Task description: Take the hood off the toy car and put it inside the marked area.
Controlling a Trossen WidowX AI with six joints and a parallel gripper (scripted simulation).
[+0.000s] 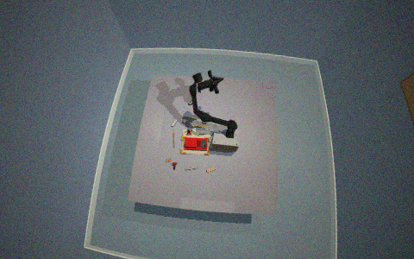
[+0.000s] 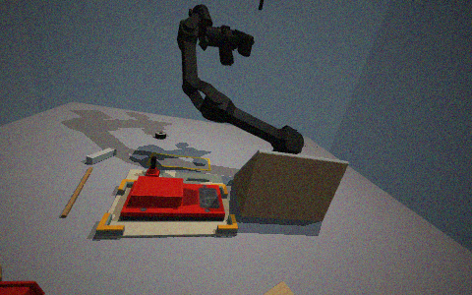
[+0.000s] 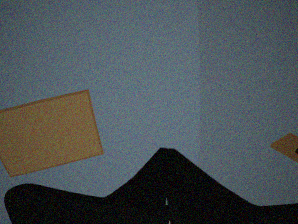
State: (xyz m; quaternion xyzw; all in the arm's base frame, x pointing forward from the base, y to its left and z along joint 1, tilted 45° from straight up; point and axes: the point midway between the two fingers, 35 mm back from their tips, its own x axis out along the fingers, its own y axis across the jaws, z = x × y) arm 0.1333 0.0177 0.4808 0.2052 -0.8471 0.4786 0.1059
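Now: gripper tip 21 cm short of the hood, 45 cm to the right of it and 37 cm above it. The rest, counted from my gripper tip: wooden stick: 38 cm ahead, 42 cm to the left, 40 cm below.
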